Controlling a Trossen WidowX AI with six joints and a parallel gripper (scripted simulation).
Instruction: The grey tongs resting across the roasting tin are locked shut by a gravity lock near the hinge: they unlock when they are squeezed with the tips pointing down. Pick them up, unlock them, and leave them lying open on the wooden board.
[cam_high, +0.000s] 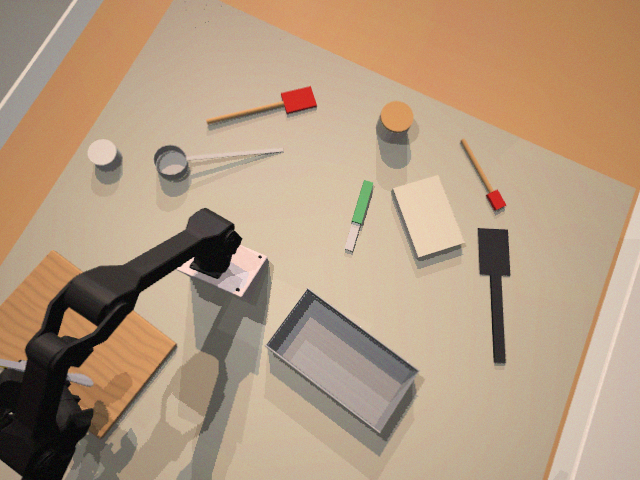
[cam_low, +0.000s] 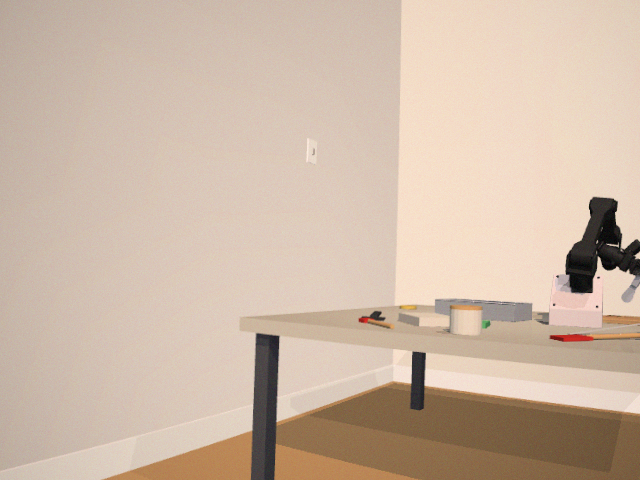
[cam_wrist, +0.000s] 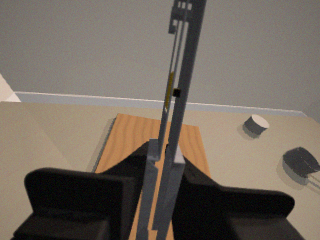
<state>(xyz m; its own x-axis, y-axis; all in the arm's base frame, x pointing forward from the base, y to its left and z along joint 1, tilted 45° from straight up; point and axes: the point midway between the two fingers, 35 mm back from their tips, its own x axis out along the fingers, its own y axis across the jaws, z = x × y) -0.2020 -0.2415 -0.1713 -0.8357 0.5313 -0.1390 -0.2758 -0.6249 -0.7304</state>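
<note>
Now: the wooden board 16 cm below my gripper tip and 3 cm to the left of it. From my gripper tip the other things lie so: roasting tin 56 cm ahead, 21 cm to the left, 14 cm below; yellow lock piece 7 cm above, 1 cm to the right, 1 cm ahead; green-handled tool 53 cm to the left, 49 cm ahead, 16 cm below.
</note>
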